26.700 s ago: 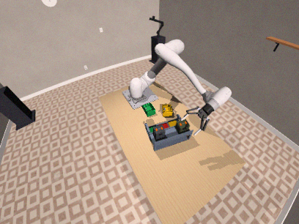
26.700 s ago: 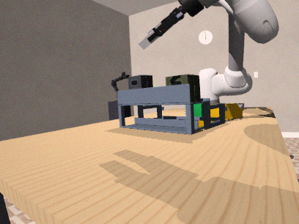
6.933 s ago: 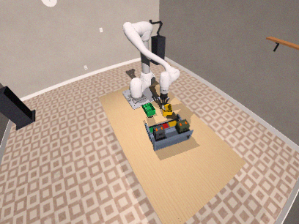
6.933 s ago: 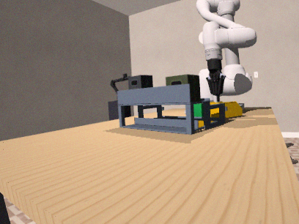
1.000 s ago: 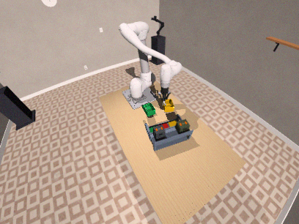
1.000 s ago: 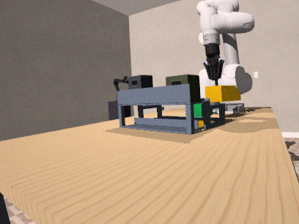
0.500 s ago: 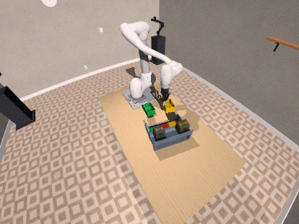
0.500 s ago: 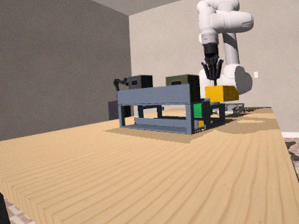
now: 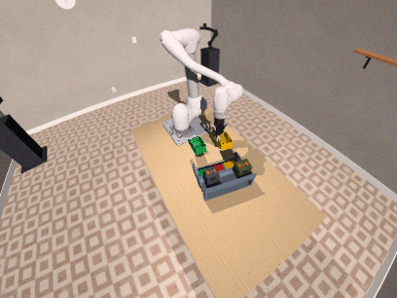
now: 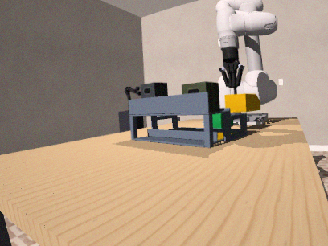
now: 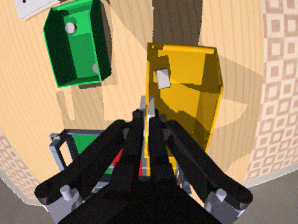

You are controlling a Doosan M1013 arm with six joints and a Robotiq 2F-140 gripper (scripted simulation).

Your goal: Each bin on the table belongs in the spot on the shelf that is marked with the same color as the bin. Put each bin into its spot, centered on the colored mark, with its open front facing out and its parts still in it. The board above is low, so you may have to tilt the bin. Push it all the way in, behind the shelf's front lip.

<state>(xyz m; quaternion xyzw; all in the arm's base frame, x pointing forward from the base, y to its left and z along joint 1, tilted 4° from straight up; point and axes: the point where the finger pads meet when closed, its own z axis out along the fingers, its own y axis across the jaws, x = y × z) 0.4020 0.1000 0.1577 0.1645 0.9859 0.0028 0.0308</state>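
Right now the yellow bin is 50 mm to the left of my hand, 40 mm below it and 10 mm ahead of it. Also, from my hand: dark box 280 mm to the right, 250 mm ahead; green bin 140 mm behind, 130 mm below, 110 mm to the right.
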